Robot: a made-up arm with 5 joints.
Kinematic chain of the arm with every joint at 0, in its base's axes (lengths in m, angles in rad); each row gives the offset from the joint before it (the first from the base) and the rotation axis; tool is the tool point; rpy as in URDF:
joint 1: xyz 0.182 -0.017 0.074 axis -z
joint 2: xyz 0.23 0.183 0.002 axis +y
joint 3: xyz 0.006 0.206 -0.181 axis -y
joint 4: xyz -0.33 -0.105 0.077 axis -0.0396 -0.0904 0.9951
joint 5: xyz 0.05 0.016 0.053 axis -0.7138 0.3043 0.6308
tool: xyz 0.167 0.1 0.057 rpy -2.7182 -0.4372 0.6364
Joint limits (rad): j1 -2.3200..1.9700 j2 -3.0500..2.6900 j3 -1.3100..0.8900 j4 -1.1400..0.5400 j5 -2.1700..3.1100
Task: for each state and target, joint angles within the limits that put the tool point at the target. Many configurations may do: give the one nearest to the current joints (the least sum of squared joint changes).
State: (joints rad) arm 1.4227 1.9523 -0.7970 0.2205 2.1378
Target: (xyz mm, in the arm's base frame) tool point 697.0 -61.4 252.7
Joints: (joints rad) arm 0.8925 1.7802 -1.0704 -0.0015 1.9713
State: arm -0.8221 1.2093 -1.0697 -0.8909 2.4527
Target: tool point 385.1 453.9 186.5
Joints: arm -0.4624 1.7066 -1.3100 -0.9180 2.4019
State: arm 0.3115 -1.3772 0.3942 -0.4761 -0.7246
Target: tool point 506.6 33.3 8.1
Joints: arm 0.8220 -1.4246 -0.0540 -0.3378 -0.2951
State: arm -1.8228 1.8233 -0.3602 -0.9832 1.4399
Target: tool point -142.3 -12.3 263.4
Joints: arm -1.8894 1.7725 -0.2564 -1.1340 1.4348
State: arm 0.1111 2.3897 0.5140 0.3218 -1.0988
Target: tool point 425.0 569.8 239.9
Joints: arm -0.3575 2.6900 0.4407 0.5400 -0.2553
